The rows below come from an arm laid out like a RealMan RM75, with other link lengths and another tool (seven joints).
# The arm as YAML. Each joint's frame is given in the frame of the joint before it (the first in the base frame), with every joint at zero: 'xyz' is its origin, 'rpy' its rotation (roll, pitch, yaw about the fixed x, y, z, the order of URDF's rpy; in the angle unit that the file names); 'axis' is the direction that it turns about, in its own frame. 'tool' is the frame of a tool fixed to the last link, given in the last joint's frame.
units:
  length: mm
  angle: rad
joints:
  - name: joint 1
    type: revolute
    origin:
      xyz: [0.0, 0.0, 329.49]
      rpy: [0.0, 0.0, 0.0]
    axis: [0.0, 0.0, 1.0]
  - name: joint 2
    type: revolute
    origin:
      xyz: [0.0, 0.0, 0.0]
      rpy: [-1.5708, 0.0, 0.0]
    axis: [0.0, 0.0, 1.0]
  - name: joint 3
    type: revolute
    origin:
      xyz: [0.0, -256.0, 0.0]
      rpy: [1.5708, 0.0, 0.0]
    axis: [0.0, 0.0, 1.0]
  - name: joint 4
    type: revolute
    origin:
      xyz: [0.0, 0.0, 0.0]
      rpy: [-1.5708, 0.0, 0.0]
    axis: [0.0, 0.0, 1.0]
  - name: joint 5
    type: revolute
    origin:
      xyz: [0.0, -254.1, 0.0]
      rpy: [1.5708, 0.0, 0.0]
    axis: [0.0, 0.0, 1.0]
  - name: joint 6
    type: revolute
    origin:
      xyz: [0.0, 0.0, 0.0]
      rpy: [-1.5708, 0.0, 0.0]
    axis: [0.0, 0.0, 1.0]
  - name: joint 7
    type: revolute
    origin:
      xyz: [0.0, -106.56, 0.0]
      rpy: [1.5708, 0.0, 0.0]
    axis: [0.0, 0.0, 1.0]
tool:
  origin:
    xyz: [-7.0, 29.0, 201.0]
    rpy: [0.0, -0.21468, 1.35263]
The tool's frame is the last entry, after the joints.
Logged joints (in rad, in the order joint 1, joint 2, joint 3, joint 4, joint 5, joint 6, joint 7), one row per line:
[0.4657 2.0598 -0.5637 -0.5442 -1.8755 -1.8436 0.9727]
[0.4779 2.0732 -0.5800 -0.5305 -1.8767 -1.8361 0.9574]
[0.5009 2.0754 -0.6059 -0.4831 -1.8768 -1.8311 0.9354]
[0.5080 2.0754 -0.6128 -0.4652 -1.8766 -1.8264 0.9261]
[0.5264 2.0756 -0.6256 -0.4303 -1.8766 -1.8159 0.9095]
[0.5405 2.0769 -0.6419 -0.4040 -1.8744 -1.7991 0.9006]
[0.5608 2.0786 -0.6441 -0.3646 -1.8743 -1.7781 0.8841]
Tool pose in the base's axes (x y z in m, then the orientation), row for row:
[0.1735 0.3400 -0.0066 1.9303 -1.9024 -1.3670]
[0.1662 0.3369 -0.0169 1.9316 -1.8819 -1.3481]
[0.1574 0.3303 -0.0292 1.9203 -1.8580 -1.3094]
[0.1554 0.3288 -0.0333 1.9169 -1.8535 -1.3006]
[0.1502 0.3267 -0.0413 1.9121 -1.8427 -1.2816]
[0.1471 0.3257 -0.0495 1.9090 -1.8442 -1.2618]
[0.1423 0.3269 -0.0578 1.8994 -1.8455 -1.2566]
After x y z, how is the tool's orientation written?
As a rotation vector, in radians.
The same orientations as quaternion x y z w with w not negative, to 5 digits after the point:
[0.63503 -0.62585 -0.44971 0.05305]
[0.63939 -0.62294 -0.44624 0.06327]
[0.64313 -0.62226 -0.43853 0.08290]
[0.64366 -0.62237 -0.43672 0.08732]
[0.64546 -0.62204 -0.43263 0.09635]
[0.64622 -0.62428 -0.42713 0.10114]
[0.64439 -0.62610 -0.42631 0.10494]

